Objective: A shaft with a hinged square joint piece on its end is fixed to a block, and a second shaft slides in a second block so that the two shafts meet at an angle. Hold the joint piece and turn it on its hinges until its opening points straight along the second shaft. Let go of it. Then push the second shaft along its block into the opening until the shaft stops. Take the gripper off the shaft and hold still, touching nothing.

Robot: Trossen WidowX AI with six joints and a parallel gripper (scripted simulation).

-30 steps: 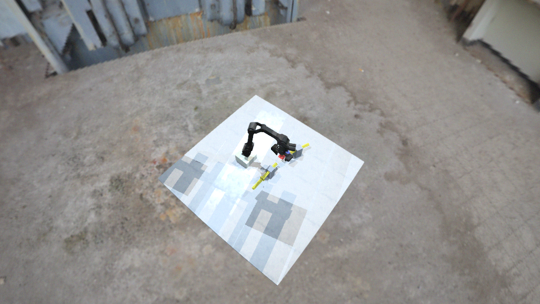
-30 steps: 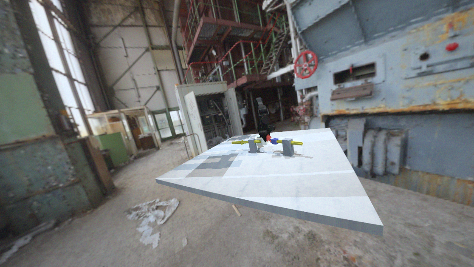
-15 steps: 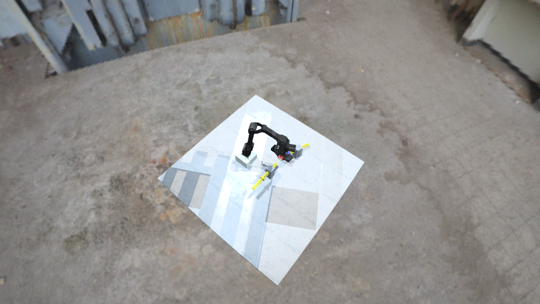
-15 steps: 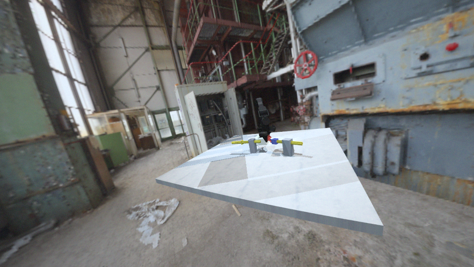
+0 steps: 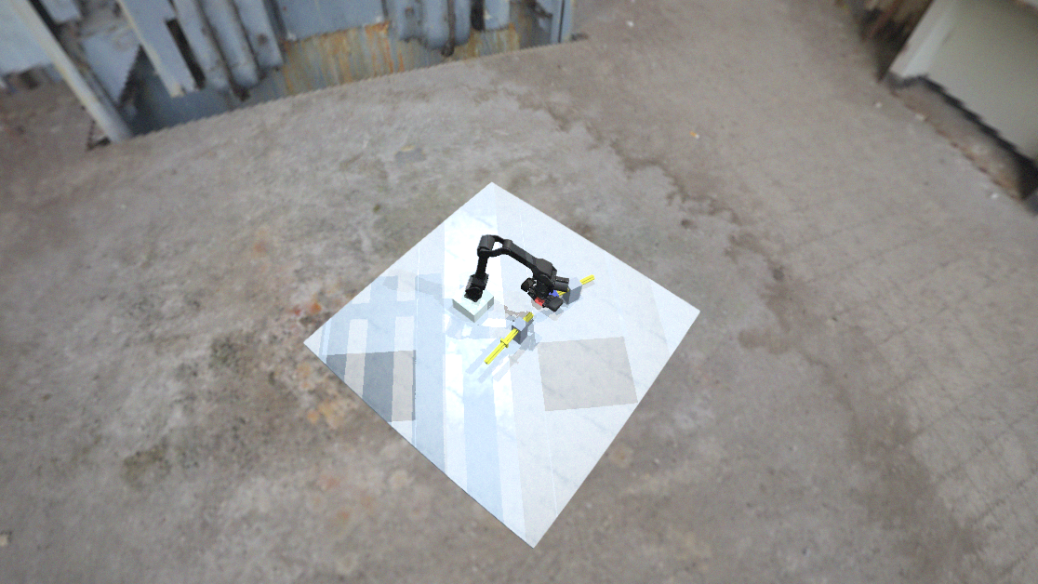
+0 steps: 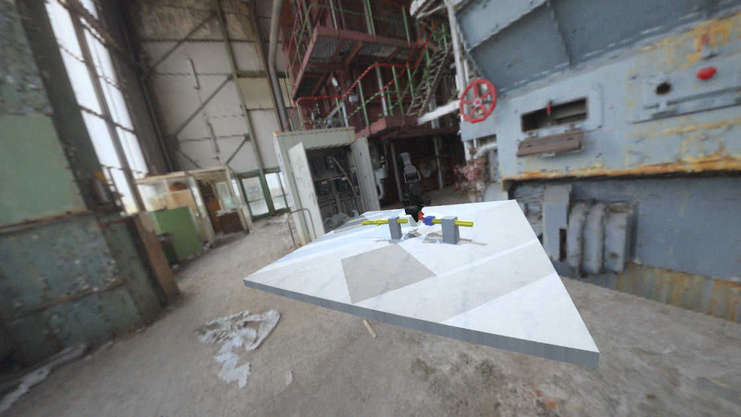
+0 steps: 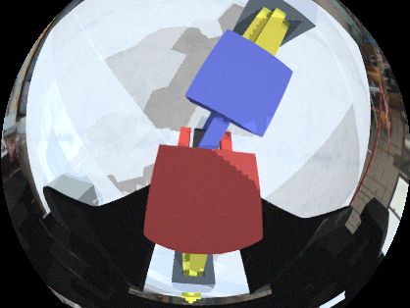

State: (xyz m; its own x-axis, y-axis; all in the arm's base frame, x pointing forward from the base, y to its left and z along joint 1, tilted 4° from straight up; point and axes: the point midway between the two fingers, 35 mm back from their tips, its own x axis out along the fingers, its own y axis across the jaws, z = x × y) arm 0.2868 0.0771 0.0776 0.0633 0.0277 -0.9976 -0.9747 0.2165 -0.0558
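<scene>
My gripper tip is now 10 mm to the right of the red joint piece and 30 mm below it.
</scene>
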